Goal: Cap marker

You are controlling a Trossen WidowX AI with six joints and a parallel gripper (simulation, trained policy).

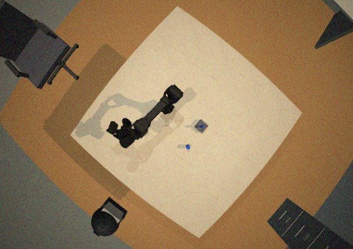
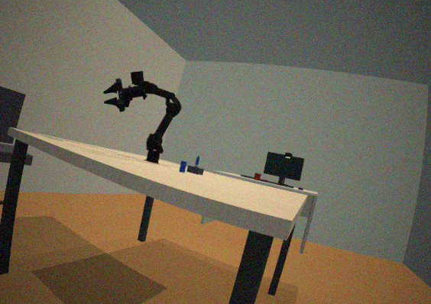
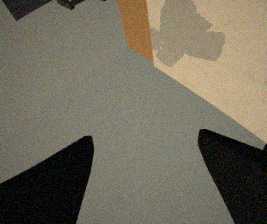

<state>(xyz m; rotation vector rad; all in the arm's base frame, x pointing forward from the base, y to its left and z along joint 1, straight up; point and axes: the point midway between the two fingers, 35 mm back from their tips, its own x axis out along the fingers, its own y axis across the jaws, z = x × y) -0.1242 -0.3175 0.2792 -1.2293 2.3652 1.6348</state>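
My gripper tip is 43 cm short of the blue cap, 21 cm to the right of it and 24 cm above it. The rest, counted from my gripper tip: grey holder block: 41 cm ahead, 38 cm to the left, 25 cm below.
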